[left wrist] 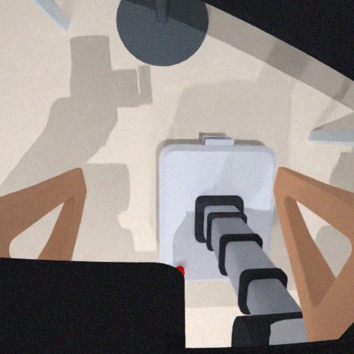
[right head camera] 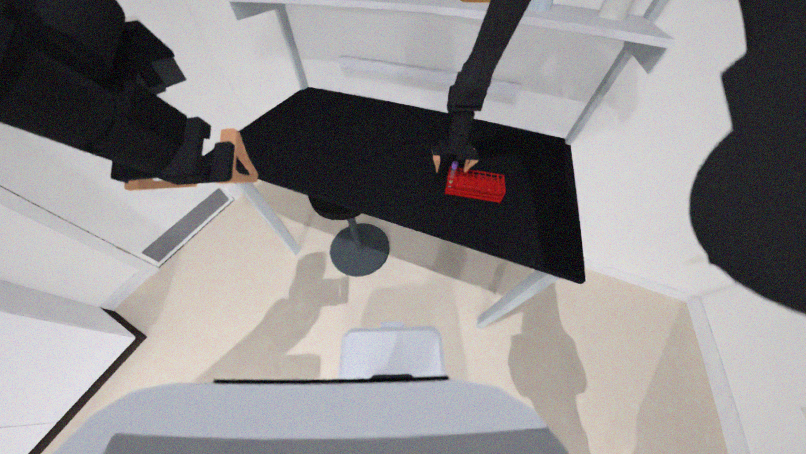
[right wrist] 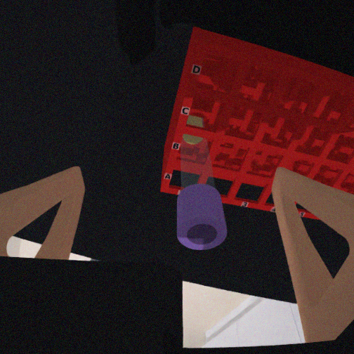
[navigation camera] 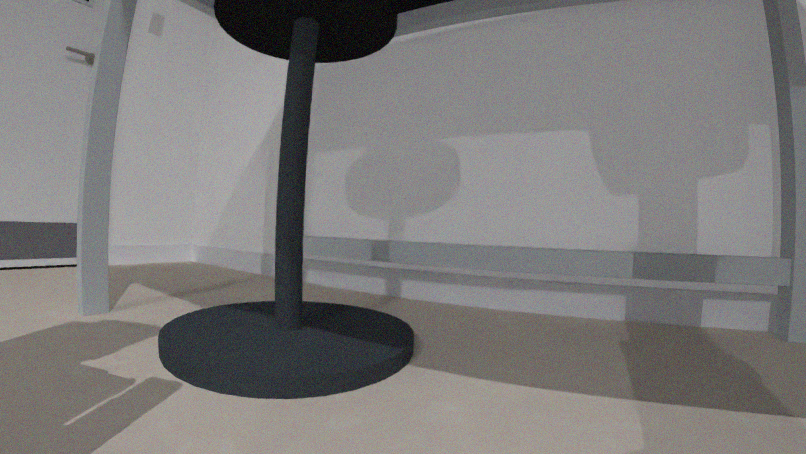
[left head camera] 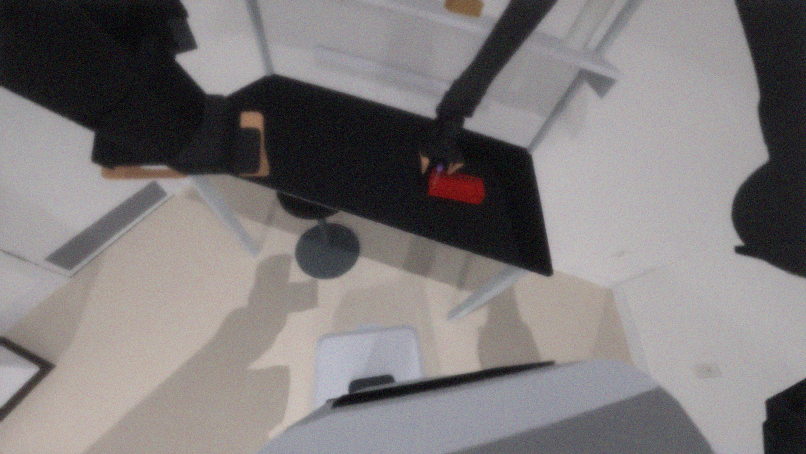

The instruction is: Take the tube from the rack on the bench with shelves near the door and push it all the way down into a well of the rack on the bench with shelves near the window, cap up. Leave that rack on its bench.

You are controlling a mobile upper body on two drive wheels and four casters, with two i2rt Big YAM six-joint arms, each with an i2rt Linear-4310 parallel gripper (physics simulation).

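Frame: origin at the left arm's base, x ahead, y left, z up, level; metres.
Seen in the pictures: left gripper, fingertip midpoint: (right head camera: pixel 226 179) (left head camera: pixel 227 171); right gripper, fingertip midpoint: (right head camera: pixel 450 171) (left head camera: pixel 435 173).
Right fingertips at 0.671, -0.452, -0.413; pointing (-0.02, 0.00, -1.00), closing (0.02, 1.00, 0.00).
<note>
A point is followed by its place in that frame, as x, y, z.
A clear tube with a purple cap (left head camera: pixel 439 168) @(0.664, -0.456, -0.385) (right head camera: pixel 454 165) @(0.662, -0.457, -0.380) (right wrist: pixel 201 215) stands cap up in a column 1 well of the red rack (left head camera: pixel 468 194) @(0.641, -0.603, -0.486) (right head camera: pixel 485 194) @(0.610, -0.575, -0.464) (right wrist: pixel 215 42); its exact row is unclear. The rack is on the black bench top (left head camera: pixel 349 146) @(0.921, -0.151, -0.496) (right head camera: pixel 360 152) @(0.899, -0.112, -0.496), under a shelf. My right gripper (left head camera: pixel 438 170) @(0.671, -0.452, -0.413) (right head camera: pixel 451 170) @(0.671, -0.452, -0.413) (right wrist: pixel 177 177) is open, its fingers pointing down on either side of the cap's line, not touching it. My left gripper (left head camera: pixel 183 173) (right head camera: pixel 190 183) (left wrist: pixel 179 178) is open and empty, off the bench's left front. The window bench's rack does not show.
A stool's round base (left head camera: pixel 327 250) @(0.915, 0.031, -1.365) (right head camera: pixel 359 249) @(0.915, 0.027, -1.367) (left wrist: pixel 162 40) (navigation camera: pixel 287 349) @(0.826, -0.015, -1.380) stands at the bench's front, its seat partly under the top. A shelf board (left head camera: pixel 564 53) @(0.803, -0.786, -0.039) (right head camera: pixel 631 32) @(0.768, -0.868, -0.039) crosses above the bench. A pale bench leg (navigation camera: pixel 97 186) @(0.925, 0.507, -1.124) and a door (navigation camera: pixel 33 140) @(1.283, 1.362, -0.891) are at the left.
</note>
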